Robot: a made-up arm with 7 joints.
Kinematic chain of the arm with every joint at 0, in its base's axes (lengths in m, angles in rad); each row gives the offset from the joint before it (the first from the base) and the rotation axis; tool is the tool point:
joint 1: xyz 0 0.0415 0 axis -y
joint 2: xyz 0 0.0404 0 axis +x
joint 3: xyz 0 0 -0.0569 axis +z
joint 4: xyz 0 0 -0.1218 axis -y
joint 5: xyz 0 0 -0.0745 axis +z
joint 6: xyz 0 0 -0.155 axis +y
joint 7: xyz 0 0 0 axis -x
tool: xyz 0 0 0
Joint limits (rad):
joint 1: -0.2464..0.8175
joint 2: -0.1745..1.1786
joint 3: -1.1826..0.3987
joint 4: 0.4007..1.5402
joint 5: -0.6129..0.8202
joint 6: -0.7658..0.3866
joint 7: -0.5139..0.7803
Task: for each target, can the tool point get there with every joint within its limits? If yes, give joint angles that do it. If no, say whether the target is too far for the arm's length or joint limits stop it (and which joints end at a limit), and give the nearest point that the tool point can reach.
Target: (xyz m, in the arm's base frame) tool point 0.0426 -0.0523 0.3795
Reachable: no: joint limits stop it (at a limit: joint 1, joint 2, joint 4) | nearest point 0.2560 -0.0610 0.0341 | short by 0.406 m
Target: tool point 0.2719 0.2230 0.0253
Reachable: yes | joints 0.6812 0.6656 0.0765 1.4499 -0.2839 -0.3858 0.5831
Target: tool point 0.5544 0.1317 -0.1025
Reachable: no: too far | nearest point 0.3583 0.1173 -0.1113 | short by 0.197 m
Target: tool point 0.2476 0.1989 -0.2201
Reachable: yes | joints 0.1878 0.4091 0.0145 1.0776 -0.1654 -0.0600 -0.2233
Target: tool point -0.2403 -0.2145 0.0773
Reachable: no: joint limits stop it (at a limit: joint 1, joint 2, joint 3, joint 4) | nearest point 0.0486 -0.1594 -0.1628 | short by 0.380 m
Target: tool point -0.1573 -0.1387 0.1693
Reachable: no: joint limits stop it (at a limit: joint 1, joint 2, joint 3, joint 4) | nearest point 0.1659 -0.1594 -0.0366 | short by 0.384 m
